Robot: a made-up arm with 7 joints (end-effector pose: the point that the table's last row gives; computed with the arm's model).
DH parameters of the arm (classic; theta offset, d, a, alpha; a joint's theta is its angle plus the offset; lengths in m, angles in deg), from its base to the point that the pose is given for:
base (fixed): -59.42 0 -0.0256 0
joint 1: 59.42 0.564 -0.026 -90
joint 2: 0 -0.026 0.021 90
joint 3: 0 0.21 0.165 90
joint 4: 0 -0.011 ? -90
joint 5: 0 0.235 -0.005 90
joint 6: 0 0.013 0.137 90
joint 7: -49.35 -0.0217 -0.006 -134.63
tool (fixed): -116.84 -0.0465 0 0
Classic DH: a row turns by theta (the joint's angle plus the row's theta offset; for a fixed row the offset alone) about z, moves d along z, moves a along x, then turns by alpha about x.
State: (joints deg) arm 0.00 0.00 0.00 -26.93 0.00 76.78 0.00
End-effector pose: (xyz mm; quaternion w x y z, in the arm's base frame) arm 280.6 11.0 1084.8 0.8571 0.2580 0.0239 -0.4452
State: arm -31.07 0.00 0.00 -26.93 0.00 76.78 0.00
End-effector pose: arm 232.8 -138.9 1084.8 0.7065 0.2550 -0.0461 -0.6585
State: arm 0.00 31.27 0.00 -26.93 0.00 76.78 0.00
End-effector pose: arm 504.5 11.0 843.2 0.8189 0.1285 0.2540 -0.4983
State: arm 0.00 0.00 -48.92 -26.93 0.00 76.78 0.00
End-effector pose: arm 189.5 -219.2 1084.8 0.5958 0.2448 -0.0851 -0.7602
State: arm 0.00 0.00 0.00 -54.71 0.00 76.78 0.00
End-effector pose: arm 410.1 11.0 986.7 0.8263 0.1436 0.2289 -0.4942
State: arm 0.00 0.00 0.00 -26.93 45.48 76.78 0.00
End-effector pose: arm 270.0 31.5 1090.2 0.8987 0.3798 0.1889 -0.1111
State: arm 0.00 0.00 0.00 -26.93 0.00 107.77 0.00
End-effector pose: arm 230.6 11.0 1114.2 0.8323 0.3676 -0.2060 -0.3601
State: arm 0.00 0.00 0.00 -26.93 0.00 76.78 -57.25
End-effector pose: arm 280.0 -21.2 1084.0 0.9844 -0.0947 -0.0624 -0.1348
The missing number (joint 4, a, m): -0.052
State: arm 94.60 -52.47 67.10 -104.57 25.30 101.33 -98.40
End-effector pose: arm -454.9 -14.8 872.1 0.0157 -0.2551 -0.4259 0.8679
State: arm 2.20 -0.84 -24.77 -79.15 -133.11 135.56 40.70
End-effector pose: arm 459.4 -136.8 822.5 0.5234 -0.4693 -0.5085 -0.4972
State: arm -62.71 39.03 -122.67 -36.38 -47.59 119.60 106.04
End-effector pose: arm -183.8 -366.9 1063.8 0.2725 0.4902 0.7498 0.3510
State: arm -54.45 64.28 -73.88 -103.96 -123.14 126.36 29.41
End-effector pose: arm -299.6 -409.2 427.3 0.1339 -0.7289 0.5609 -0.3690
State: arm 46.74 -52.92 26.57 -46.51 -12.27 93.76 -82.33
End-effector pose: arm -235.7 -41.7 1159.5 0.7019 -0.1123 -0.6233 0.3258
